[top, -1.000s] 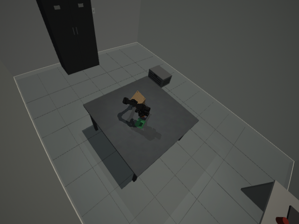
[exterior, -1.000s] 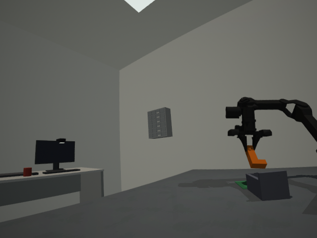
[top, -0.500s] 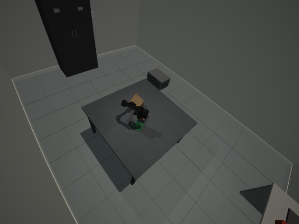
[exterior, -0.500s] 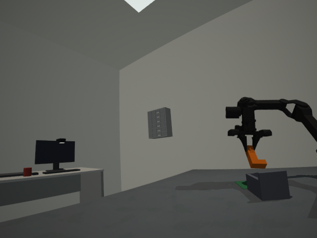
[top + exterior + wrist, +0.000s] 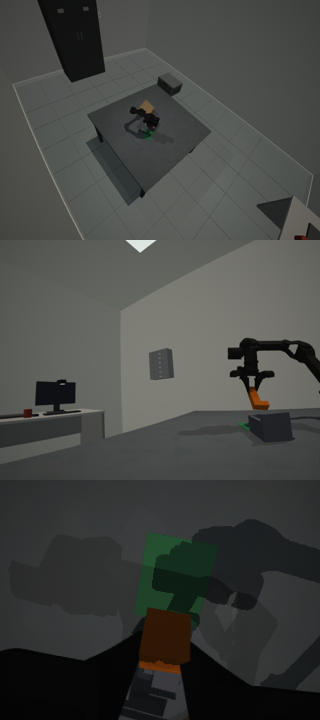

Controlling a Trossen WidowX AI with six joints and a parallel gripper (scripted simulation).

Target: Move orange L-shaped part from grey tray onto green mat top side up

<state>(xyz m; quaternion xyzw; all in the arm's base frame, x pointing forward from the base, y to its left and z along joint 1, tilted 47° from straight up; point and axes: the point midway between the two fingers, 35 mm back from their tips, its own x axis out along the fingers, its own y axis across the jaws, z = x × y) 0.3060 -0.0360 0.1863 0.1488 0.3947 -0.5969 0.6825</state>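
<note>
Right now my gripper tip is 170 mm above the green mat, 20 mm to the left of it and 10 mm short of it. Round my gripper tip: orange L-shaped part 30 mm to the left, 30 mm below, 20 mm behind.
</note>
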